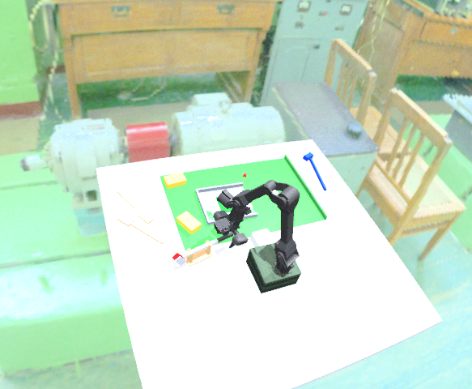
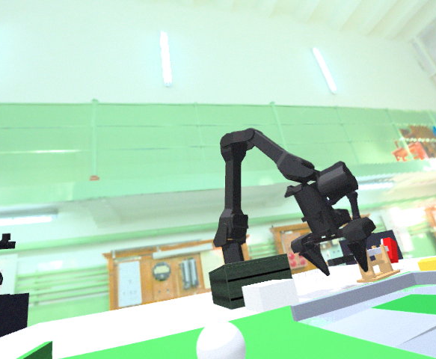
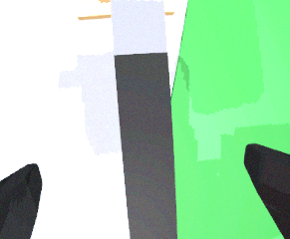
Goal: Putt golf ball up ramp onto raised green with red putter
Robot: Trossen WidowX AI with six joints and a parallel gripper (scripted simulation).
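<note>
Right now my gripper tip is 10 cm to the right of the red putter, 5 cm past it and 2 cm below it. The rest, counted from my gripper tip: white golf ball: 30 cm to the right, 28 cm ahead, 1 cm below; then small red marker: 44 cm ahead, 19 cm to the right, 2 cm below.
</note>
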